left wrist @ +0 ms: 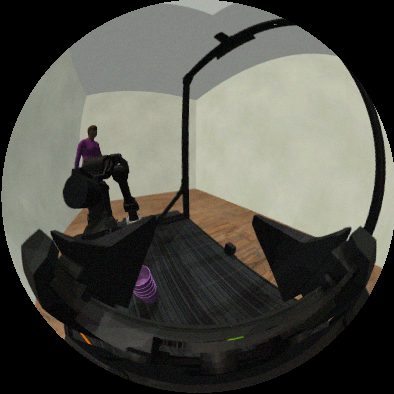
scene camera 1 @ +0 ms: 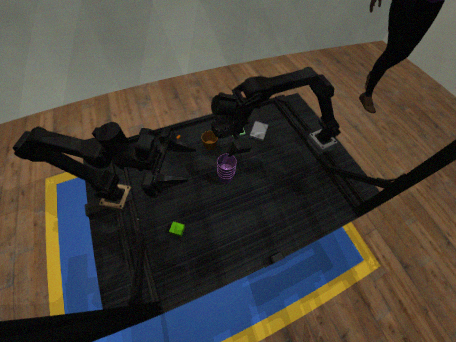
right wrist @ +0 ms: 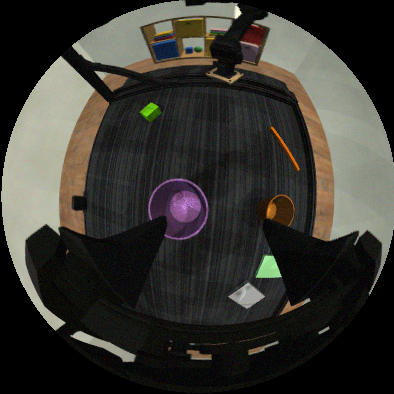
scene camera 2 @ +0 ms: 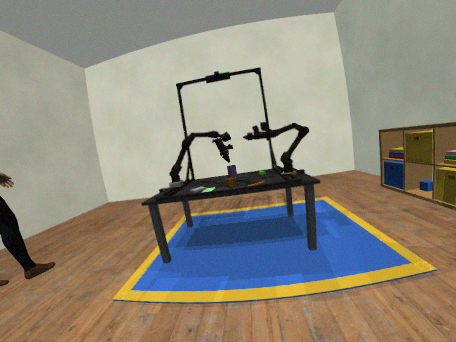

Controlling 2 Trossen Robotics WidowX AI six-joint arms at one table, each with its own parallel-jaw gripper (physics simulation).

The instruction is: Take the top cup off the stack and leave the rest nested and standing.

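Frame: origin at the left arm's base, x ahead, y left, z up, level; metres.
Seen in the pictures: left gripper, fingertip midpoint: (left wrist: 205,220) (scene camera 1: 191,164) (scene camera 2: 245,137); right gripper, fingertip midpoint: (scene camera 1: 224,147) (right wrist: 216,222) (scene camera 2: 229,162); left arm's base, origin of the base link: (scene camera 1: 114,195) (right wrist: 224,72) (scene camera 2: 288,171); right arm's base, origin of the base link: (left wrist: 133,218) (scene camera 1: 323,138) (scene camera 2: 176,181).
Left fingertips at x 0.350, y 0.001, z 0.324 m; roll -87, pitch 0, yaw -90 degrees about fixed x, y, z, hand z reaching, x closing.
Pixels of each thing's top centre, then the offset from my left fingertips to it.
- orange cup, middle of its top: (right wrist: 281,210) (scene camera 1: 209,137) (scene camera 2: 231,178) 0.023 m back, 0.330 m left, 0.292 m down
- grey block, middle of its top: (right wrist: 247,296) (scene camera 1: 259,130) 0.208 m ahead, 0.461 m left, 0.338 m down
- mint piece, middle of its top: (right wrist: 276,267) (scene camera 2: 208,189) 0.086 m ahead, 0.471 m left, 0.343 m down
- orange stick, middle of its top: (right wrist: 285,147) (scene camera 2: 255,183) 0.204 m back, 0.294 m left, 0.343 m down
- green block, middle of its top: (right wrist: 148,108) (scene camera 1: 176,228) 0.070 m back, 0.087 m right, 0.325 m down
A stack of nested purple cups (scene camera 1: 226,168) (scene camera 2: 231,171) (left wrist: 147,287) (right wrist: 185,206) stands upright near the table's middle. In the right wrist view I look down into its top cup. My right gripper (scene camera 1: 238,151) (scene camera 2: 228,161) (right wrist: 216,222) is open and empty, pointing down above the stack and a little to one side. One fingertip overlaps the top cup's rim in the right wrist view; whether they touch cannot be told. My left gripper (scene camera 1: 190,164) (scene camera 2: 246,136) (left wrist: 205,220) is open and empty, raised to the left of the stack in scene camera 1.
An orange cup (scene camera 1: 209,141) (right wrist: 281,210) stands near the stack. A grey block (scene camera 1: 259,130) (right wrist: 246,295) and a mint piece (scene camera 2: 209,190) (right wrist: 269,267) lie beyond it. An orange stick (scene camera 2: 256,184) (right wrist: 285,148) and a green block (scene camera 1: 177,228) (right wrist: 150,112) also lie on the table.
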